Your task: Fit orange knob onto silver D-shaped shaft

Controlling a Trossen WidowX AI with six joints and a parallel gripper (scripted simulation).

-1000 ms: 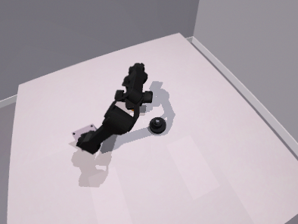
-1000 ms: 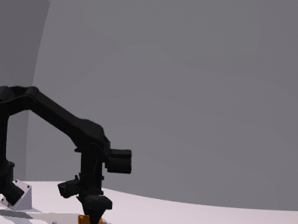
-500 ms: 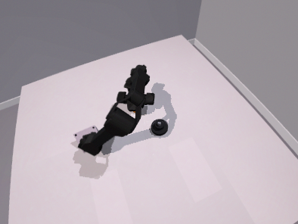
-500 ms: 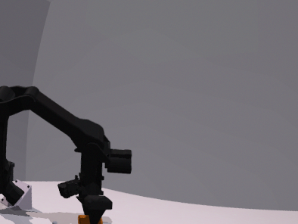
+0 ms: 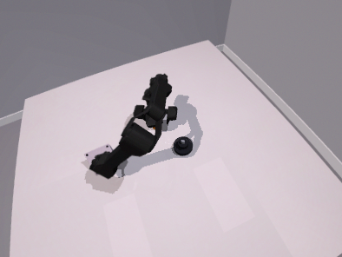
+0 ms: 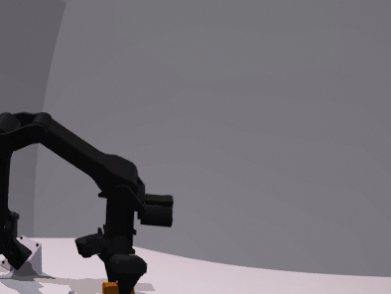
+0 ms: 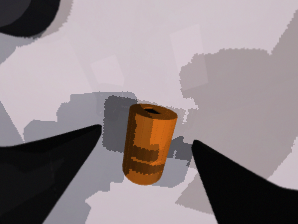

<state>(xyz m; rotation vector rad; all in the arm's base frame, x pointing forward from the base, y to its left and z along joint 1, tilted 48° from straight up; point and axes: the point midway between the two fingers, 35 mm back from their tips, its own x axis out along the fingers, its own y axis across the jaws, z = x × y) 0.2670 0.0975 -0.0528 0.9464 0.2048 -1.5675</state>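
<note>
Now: gripper tip 1 cm to the right of the orange knob and 1 cm short of it. Also, from my gripper tip: round pedestal: 16 cm to the right, 6 cm ahead, 1 cm above.
</note>
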